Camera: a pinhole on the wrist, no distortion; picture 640 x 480 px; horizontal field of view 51.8 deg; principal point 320.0 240.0 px. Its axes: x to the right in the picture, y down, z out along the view. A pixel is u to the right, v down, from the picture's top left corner.
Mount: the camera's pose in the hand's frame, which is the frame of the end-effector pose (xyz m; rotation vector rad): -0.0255 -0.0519 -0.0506 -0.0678 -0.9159 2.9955
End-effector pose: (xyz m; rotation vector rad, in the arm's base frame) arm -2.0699 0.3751 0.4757 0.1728 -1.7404 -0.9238
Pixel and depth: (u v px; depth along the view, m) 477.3 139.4 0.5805
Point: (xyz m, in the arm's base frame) -2.5035 0.5055 0.0937
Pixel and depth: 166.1 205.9 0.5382
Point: -2.5656 0.3118 0.2778
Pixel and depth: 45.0 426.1 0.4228
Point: -2.4540 0.1545 0.2979
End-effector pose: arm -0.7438 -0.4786 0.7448 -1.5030 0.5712 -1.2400
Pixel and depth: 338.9 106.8 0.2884
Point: -0.6011 -0.2932 0.8970
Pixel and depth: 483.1 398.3 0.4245
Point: -0.6701 -0.1306 1.0466
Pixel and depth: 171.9 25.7 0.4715
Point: -0.3815 -0.2874 0.9827
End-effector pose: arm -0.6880 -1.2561 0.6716 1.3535 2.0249 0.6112
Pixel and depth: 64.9 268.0 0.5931
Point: -0.6907 -1.2250 0.0491
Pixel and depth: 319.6 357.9 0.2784
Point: -0.7288 -1.3766 0.4066
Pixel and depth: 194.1 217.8 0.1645
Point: -0.7134 -1.3054 0.5148
